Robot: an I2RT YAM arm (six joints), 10 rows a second.
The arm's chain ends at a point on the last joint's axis. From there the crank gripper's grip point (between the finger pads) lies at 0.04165 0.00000 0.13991 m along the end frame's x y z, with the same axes.
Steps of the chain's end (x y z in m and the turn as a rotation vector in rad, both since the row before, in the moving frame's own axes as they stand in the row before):
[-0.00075, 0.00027, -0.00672, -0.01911, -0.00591, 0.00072]
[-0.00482, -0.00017, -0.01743, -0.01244, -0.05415, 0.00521]
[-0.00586, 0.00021, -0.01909, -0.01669, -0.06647, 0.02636]
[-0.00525, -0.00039, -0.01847, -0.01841, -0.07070, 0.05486]
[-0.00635, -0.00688, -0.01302, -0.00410, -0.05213, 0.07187]
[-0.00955, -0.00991, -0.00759, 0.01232, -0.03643, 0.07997]
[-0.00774, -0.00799, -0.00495, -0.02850, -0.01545, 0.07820]
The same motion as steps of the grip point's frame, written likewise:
[-0.00158, 0.00298, -0.00650, -0.01911, -0.00591, 0.00072]
[-0.01246, 0.00178, -0.01539, -0.01244, -0.05415, 0.00521]
[-0.01529, 0.00354, -0.01666, -0.01669, -0.06647, 0.02636]
[-0.01537, 0.00422, -0.01592, -0.01841, -0.07070, 0.05486]
[-0.01382, -0.00358, -0.01105, -0.00410, -0.05213, 0.07187]
[-0.01473, -0.00852, -0.00616, 0.01232, -0.03643, 0.07997]
[-0.01019, -0.00083, -0.00443, -0.02850, -0.01545, 0.07820]

